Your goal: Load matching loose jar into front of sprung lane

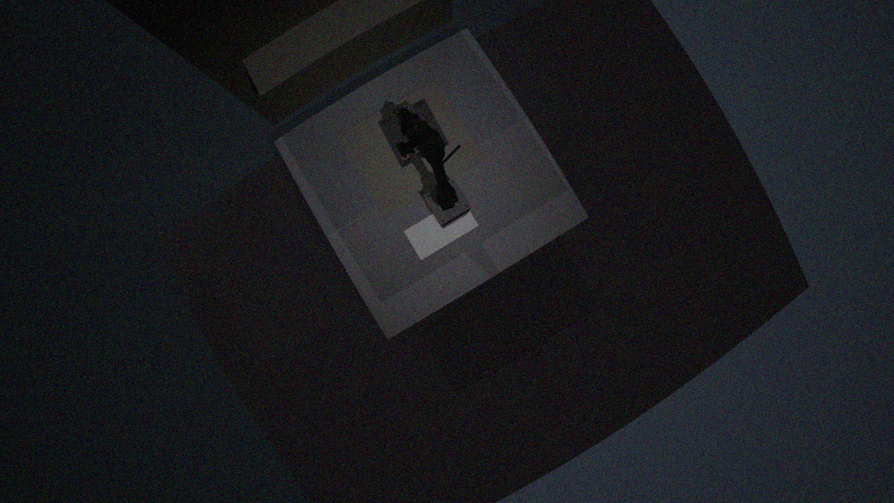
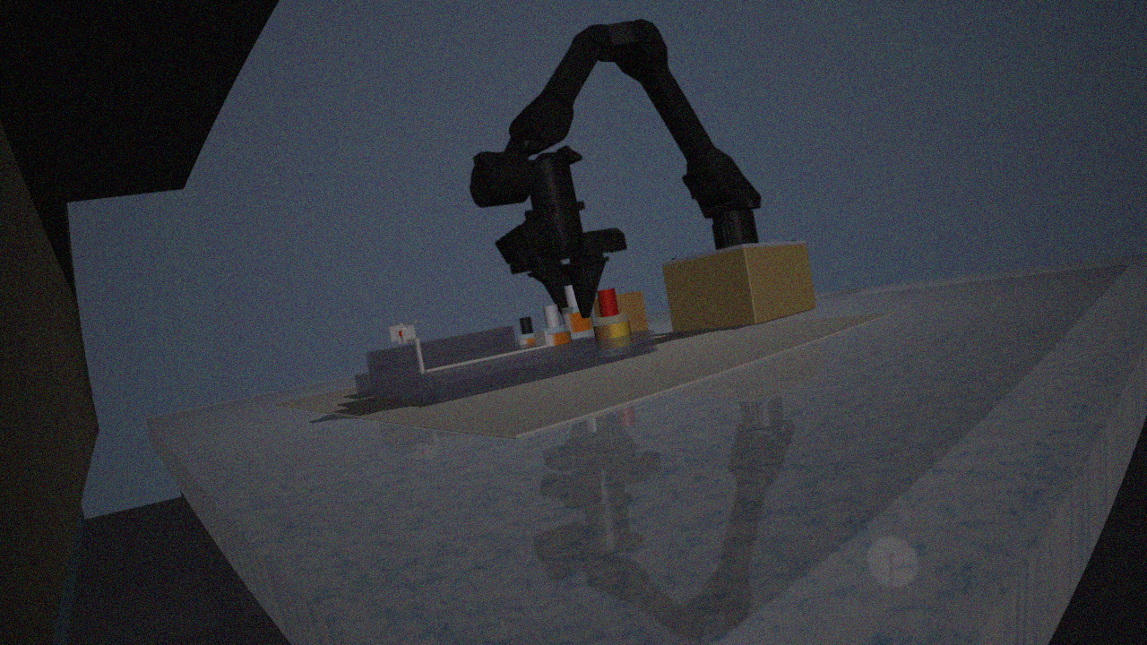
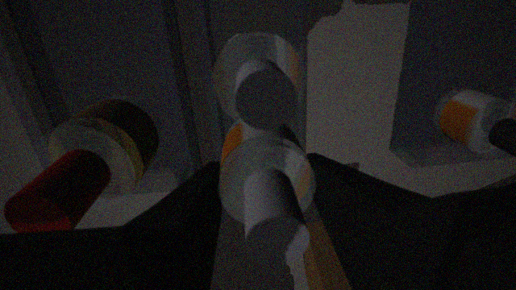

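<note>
Now: the pale mat 60 mm ahead of my gripper tip, 30 mm to the left of it and 50 mm below it. Also, from my gripper tip: thin dark rod: 60 mm behind, 160 mm to the right, 40 mm below; then pusher lane: 150 mm ahead, 10 mm to the right, 30 mm below; then pale pusher plate: 150 mm ahead, 10 mm to the right.
</note>
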